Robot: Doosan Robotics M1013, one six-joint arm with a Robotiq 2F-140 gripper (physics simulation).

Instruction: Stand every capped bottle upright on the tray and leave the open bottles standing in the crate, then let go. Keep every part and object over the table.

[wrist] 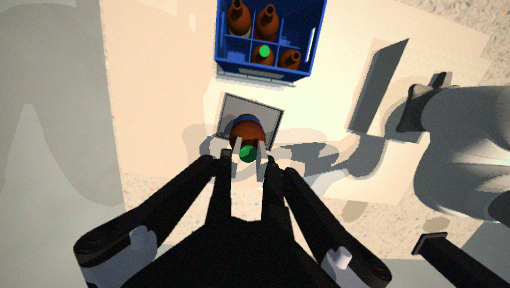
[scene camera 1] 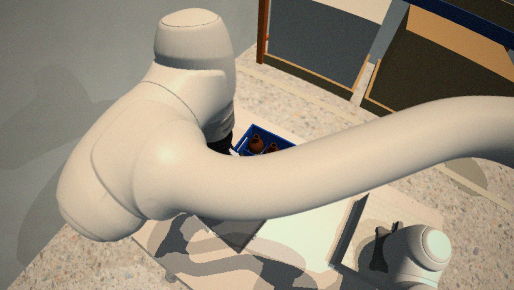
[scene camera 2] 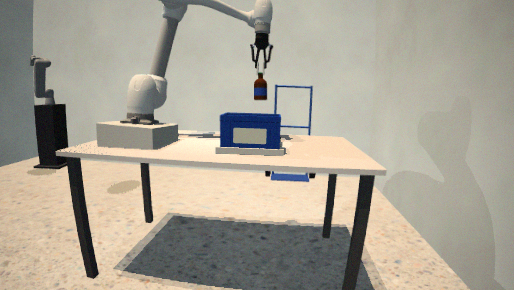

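Seen in the pictures: gripper, fingertip midpoint: [wrist: 249, 147] [scene camera 2: 260, 74]; arm's base at its link origin: [wrist: 424, 109] [scene camera 1: 393, 253] [scene camera 2: 140, 122].
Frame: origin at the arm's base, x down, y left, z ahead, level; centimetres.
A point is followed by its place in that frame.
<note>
My gripper [scene camera 2: 261, 67] {x -27.8, y 5.3, z 68.1 cm} [wrist: 249, 147] {x -27.8, y 5.3, z 68.1 cm} is shut on the neck of a brown bottle [scene camera 2: 260, 89] {x -19.3, y 1.6, z 68.1 cm} [wrist: 246, 132] {x -25.2, y 3.4, z 68.5 cm} with a green cap and a blue label. The bottle hangs upright, high above the table, and overlaps the grey tray [wrist: 274, 114] {x 10.2, y 3.4, z 57.0 cm} [scene camera 1: 240, 246] {x 10.2, y 17.2, z 59.4 cm} in the wrist view. The blue crate [scene camera 1: 272, 134] {x -6.6, y -29.2, z 64.7 cm} [scene camera 2: 226, 131] {x 0.6, y -27.9, z 51.0 cm} [wrist: 220, 61] {x -5.9, y -12.5, z 75.9 cm} holds another green-capped bottle [wrist: 263, 53] {x -5.6, y -14.7, z 63.9 cm} and three open brown bottles [wrist: 239, 20] {x -1.8, y -24.1, z 70.6 cm} [wrist: 267, 22] {x -2.6, y -23.5, z 62.7 cm} [wrist: 290, 60] {x -3.7, y -13.7, z 55.6 cm}, standing in its compartments. My arm hides part of the crate and tray in scene camera 1.
The table [scene camera 2: 330, 155] {x 10.7, y -29.7, z 99.9 cm} [wrist: 150, 100] {x 10.7, y -2.2, z 108.6 cm} bears the crate and tray. The arm's base stands on a grey block [scene camera 2: 125, 135] {x 4.1, y -20.6, z -0.4 cm}. A dark upright panel [scene camera 1: 350, 230] {x 6.7, y -5.5, z 17.8 cm} [wrist: 378, 85] {x 5.1, y -8.6, z 17.2 cm} stands beside the arm's base. A blue trolley [scene camera 2: 311, 110] stands behind the table.
</note>
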